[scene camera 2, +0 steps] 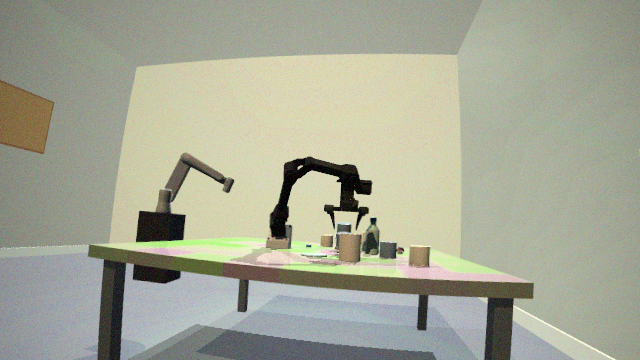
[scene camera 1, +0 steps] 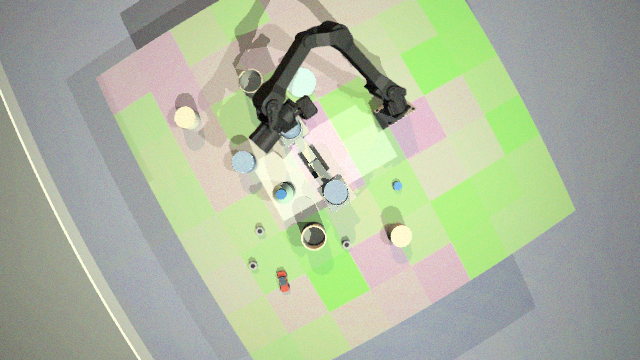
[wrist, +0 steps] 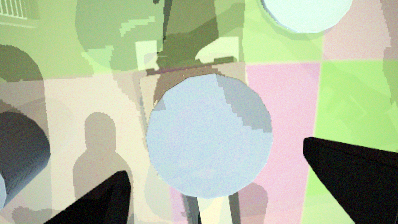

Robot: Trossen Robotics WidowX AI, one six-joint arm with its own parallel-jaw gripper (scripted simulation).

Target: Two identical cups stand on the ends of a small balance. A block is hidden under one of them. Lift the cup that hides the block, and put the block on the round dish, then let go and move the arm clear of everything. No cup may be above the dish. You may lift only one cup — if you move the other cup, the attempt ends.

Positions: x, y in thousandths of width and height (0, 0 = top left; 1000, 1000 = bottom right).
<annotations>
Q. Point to a small balance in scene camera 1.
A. At 468, 393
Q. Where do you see a blue-grey cup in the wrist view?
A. At 529, 605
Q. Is the gripper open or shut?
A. Open.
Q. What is the gripper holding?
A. Nothing.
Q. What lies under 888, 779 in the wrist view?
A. The gripper.
</annotations>
